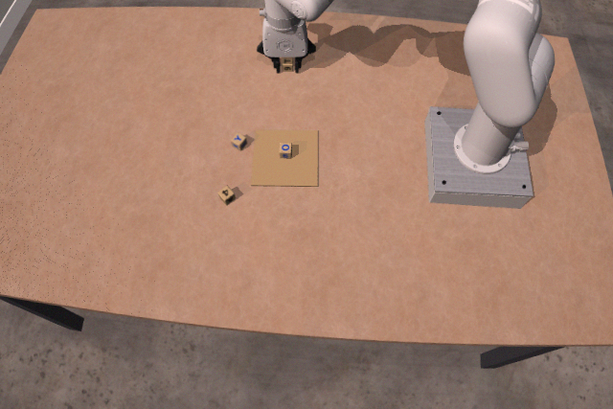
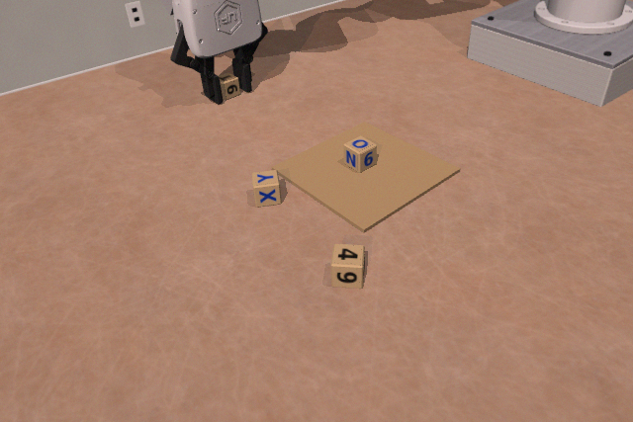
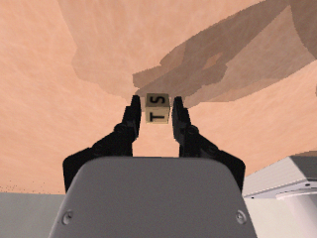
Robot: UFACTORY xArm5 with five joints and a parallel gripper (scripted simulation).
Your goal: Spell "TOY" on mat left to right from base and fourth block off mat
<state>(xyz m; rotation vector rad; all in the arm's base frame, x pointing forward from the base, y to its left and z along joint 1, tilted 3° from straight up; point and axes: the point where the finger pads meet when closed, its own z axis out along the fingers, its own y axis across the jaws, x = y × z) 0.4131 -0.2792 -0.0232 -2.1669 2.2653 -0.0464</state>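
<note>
Right now the T block is 1 cm below my hand. Round my hand: O block 25 cm to the left, 1 cm ahead; then tan mat 26 cm to the left, 2 cm below, 1 cm ahead.
</note>
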